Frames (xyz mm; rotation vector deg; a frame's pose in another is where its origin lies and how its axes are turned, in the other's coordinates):
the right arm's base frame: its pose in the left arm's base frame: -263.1 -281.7 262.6 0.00 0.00 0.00
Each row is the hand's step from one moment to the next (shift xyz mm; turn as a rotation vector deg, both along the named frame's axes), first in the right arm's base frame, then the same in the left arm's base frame.
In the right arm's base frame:
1: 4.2 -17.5 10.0 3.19 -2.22 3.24
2: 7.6 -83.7 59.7 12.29 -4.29 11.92
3: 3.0 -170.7 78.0 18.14 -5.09 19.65
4: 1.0 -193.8 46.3 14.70 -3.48 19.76
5: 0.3 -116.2 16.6 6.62 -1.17 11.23
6: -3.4 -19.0 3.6 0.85 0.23 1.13
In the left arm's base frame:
1: 4.2 -17.5 10.0 3.19 -2.22 3.24
2: 7.6 -83.7 59.7 12.29 -4.29 11.92
3: 3.0 -170.7 78.0 18.14 -5.09 19.65
4: 1.0 -193.8 46.3 14.70 -3.48 19.76
5: 0.3 -116.2 16.6 6.62 -1.17 11.23
6: -3.4 -19.0 3.6 0.85 0.23 1.13

